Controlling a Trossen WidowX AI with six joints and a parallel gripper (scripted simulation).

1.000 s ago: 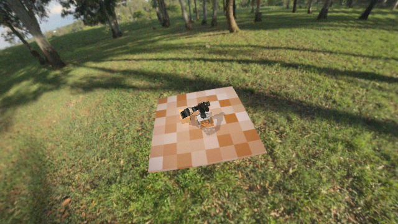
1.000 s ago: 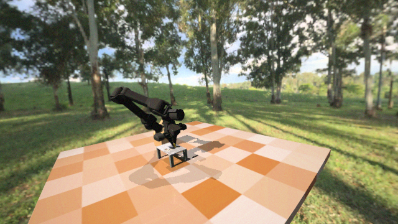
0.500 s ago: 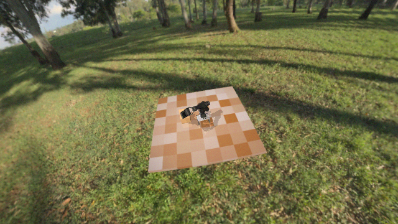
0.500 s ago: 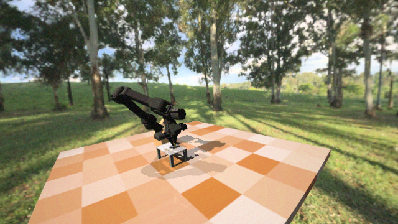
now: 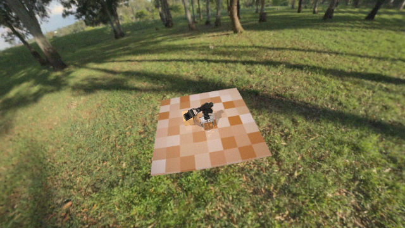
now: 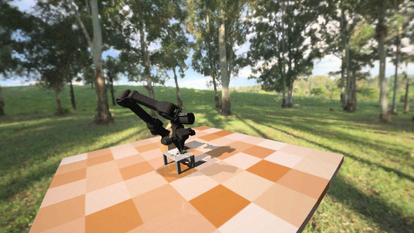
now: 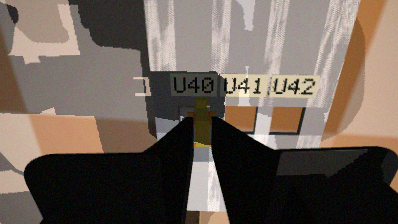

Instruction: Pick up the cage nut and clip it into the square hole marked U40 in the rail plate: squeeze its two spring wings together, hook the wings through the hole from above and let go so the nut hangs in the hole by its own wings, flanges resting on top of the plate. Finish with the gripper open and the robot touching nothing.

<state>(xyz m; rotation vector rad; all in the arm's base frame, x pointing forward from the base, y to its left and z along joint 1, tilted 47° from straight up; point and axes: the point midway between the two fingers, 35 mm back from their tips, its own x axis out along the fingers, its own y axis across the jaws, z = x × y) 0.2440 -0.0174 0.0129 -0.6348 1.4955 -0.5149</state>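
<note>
My gripper tip is 1 cm above the cage nut.
</note>
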